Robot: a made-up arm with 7 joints. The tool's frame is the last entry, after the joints. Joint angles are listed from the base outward.
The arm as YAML. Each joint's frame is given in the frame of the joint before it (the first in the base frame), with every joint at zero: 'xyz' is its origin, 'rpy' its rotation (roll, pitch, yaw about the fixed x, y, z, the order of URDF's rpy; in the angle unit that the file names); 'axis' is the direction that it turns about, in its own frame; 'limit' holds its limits. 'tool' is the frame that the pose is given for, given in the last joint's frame.
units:
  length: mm
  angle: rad
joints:
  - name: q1
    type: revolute
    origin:
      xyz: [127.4, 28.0, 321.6]
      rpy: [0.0, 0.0, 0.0]
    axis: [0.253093, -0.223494, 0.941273]
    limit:
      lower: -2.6
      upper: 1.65
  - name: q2
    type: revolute
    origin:
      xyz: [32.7, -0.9, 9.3]
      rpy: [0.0, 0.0, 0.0]
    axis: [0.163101, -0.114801, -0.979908]
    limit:
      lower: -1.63
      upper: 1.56
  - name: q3
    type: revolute
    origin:
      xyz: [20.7, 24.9, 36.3]
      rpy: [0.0, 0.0, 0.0]
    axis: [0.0, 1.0, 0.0]
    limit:
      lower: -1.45
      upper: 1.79
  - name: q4
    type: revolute
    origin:
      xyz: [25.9, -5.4, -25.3]
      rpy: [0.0, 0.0, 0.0]
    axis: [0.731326, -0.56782, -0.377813]
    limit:
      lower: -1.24
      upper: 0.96
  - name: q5
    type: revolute
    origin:
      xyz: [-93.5, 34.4, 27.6]
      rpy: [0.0, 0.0, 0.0]
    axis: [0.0, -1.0, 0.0]
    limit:
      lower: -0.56
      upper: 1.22
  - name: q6
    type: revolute
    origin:
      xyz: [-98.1, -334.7, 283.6]
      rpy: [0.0, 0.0, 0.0]
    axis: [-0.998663, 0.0, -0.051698]
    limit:
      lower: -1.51
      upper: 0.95
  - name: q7
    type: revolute
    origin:
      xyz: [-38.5, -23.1, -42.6]
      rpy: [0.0, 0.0, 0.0]
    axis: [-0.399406, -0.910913, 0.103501]
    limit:
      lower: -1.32
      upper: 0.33
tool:
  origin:
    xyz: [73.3, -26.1, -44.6]
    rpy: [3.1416, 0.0, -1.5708]
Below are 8 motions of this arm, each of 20 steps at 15 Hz.
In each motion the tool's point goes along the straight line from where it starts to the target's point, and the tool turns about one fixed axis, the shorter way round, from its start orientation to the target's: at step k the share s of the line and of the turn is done. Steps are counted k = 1, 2, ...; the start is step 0. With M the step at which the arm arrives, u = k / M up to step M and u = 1 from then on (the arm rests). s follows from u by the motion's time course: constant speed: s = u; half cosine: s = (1 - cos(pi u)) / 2; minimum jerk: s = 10 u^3 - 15 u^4 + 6 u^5.
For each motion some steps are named. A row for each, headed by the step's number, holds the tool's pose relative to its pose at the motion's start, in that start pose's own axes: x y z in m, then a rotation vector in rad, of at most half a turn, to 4 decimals.
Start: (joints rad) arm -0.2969 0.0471 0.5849 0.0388 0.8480 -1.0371 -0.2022
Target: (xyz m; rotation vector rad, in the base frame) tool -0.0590 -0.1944 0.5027 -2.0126 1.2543 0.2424
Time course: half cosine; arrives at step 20
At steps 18, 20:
18: 0.1100 0.0082 -0.0216 -0.0527 0.2315 -0.5327
20: 0.1127 0.0084 -0.0221 -0.0540 0.2373 -0.5461

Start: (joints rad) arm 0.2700 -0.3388 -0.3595 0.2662 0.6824 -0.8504 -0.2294
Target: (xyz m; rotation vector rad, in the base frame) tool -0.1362 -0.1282 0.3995 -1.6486 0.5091 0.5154
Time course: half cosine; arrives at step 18
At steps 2, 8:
2: -0.0077 -0.0022 0.0040 0.0034 -0.0008 0.0075
8: -0.1049 -0.0296 0.0548 0.0472 -0.0113 0.1031

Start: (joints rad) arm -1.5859 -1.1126 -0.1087 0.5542 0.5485 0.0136 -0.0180
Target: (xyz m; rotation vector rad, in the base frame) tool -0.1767 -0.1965 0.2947 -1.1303 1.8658 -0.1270
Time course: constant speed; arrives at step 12
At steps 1, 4, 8, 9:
1: 0.0016 0.0019 0.0179 0.0132 -0.0687 -0.0020
4: 0.0064 0.0074 0.0717 0.0527 -0.2746 -0.0079
8: 0.0127 0.0149 0.1434 0.1053 -0.5493 -0.0158
9: 0.0143 0.0168 0.1613 0.1185 -0.6180 -0.0177

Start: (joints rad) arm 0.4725 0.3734 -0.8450 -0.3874 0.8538 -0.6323 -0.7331
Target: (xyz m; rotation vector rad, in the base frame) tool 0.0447 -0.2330 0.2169 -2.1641 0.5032 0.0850
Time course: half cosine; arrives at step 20
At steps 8, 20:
8: 0.0303 -0.0011 0.0171 0.0005 -0.1400 -0.0366
20: 0.0877 -0.0033 0.0496 0.0015 -0.4053 -0.1061

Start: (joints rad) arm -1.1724 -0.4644 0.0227 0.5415 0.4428 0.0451 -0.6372
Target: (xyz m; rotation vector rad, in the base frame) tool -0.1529 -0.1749 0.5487 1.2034 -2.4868 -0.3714
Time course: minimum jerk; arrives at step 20
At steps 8, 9, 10, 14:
8: -0.0019 -0.0473 -0.0411 -0.0925 0.1513 -0.0545
9: -0.0025 -0.0607 -0.0527 -0.1185 0.1939 -0.0698
10: -0.0030 -0.0745 -0.0647 -0.1456 0.2383 -0.0858
14: -0.0051 -0.1248 -0.1083 -0.2438 0.3989 -0.1436

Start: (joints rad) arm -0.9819 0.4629 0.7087 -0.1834 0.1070 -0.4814 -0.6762
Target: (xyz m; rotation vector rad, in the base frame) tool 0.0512 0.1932 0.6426 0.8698 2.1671 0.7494
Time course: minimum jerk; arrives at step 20
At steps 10, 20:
10: -0.0071 0.0216 0.1189 0.3109 -0.3538 0.1014
20: -0.0143 0.0431 0.2378 0.6218 -0.7077 0.2029

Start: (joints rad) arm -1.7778 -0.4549 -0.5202 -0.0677 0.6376 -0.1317 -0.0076
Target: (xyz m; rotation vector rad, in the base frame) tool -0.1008 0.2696 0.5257 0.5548 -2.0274 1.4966
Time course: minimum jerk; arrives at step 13
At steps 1, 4, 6, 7, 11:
1: -0.0005 0.0003 -0.0003 0.0008 0.0018 0.0002
4: -0.0221 0.0135 -0.0121 0.0331 0.0751 0.0103
6: -0.0545 0.0333 -0.0299 0.0818 0.1854 0.0255
7: -0.0727 0.0445 -0.0400 0.1093 0.2477 0.0340
11: -0.1236 0.0756 -0.0679 0.1857 0.4208 0.0578

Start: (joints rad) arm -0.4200 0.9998 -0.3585 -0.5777 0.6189 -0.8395 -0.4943
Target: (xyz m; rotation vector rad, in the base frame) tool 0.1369 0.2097 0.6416 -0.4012 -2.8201 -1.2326
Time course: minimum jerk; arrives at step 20
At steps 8, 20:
8: -0.0588 -0.0477 -0.0003 -0.2308 0.0539 0.3982
20: -0.1852 -0.1503 -0.0008 -0.7270 0.1698 1.2545

